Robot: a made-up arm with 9 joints.
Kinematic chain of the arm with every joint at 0, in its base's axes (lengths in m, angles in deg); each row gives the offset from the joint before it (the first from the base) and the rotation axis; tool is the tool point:
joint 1: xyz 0 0 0.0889 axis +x
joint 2: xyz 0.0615 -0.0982 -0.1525 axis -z
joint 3: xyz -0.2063 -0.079 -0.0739 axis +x
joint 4: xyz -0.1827 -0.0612 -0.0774 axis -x
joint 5: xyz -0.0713 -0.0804 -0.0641 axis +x
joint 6: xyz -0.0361 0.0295 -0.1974 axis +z
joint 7: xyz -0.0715 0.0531 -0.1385 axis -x
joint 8: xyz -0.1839 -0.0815 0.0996 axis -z
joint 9: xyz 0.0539 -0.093 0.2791 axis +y
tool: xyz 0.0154 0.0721 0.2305
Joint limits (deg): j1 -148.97..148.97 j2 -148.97..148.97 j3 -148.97..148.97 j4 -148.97..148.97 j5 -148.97..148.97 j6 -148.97..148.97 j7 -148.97..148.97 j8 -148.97..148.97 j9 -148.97..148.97
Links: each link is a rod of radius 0.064 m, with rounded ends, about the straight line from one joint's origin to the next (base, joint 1, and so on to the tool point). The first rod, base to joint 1, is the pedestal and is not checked.
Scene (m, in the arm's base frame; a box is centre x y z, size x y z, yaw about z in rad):
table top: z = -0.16
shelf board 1: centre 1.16 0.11 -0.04 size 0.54 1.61 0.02 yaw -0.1
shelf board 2: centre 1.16 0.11 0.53 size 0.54 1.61 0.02 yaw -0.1
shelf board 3: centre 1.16 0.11 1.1 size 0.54 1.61 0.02 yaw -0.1
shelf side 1: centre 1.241 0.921 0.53 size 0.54 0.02 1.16 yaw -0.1
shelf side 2: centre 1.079 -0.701 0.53 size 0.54 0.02 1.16 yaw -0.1
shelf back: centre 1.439 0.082 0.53 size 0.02 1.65 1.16 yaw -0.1
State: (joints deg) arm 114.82 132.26 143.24 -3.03 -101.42 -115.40 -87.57 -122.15 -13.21
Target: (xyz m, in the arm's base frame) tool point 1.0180 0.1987 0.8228
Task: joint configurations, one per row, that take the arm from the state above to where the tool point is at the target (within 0.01 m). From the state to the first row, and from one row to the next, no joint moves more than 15 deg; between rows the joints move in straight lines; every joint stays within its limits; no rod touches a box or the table.
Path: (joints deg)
1: 113.34 126.98 136.16 1.55 -102.22 -123.79 -73.21 -120.96 -7.00
2: 111.85 121.70 129.08 6.14 -103.02 -132.18 -58.85 -119.77 -0.80
3: 110.37 116.42 122.00 10.72 -103.81 -140.58 -44.49 -118.58 5.41
4: 108.88 111.14 114.92 15.31 -104.61 -148.97 -30.13 -117.39 11.62
5: 104.48 106.00 119.08 14.08 -106.87 -136.35 -39.69 -118.53 4.08
6: 100.07 100.86 123.25 12.86 -109.13 -123.74 -49.25 -119.68 -3.46
7: 95.67 95.73 127.41 11.64 -111.38 -111.12 -58.81 -120.82 -10.99
8: 103.43 101.69 129.22 9.85 -110.71 -108.63 -69.77 -121.15 -12.61
9: 111.20 107.66 131.03 8.06 -110.04 -106.14 -80.73 -121.47 -14.22
10: 118.96 113.62 132.84 6.28 -109.37 -103.66 -91.69 -121.79 -15.83

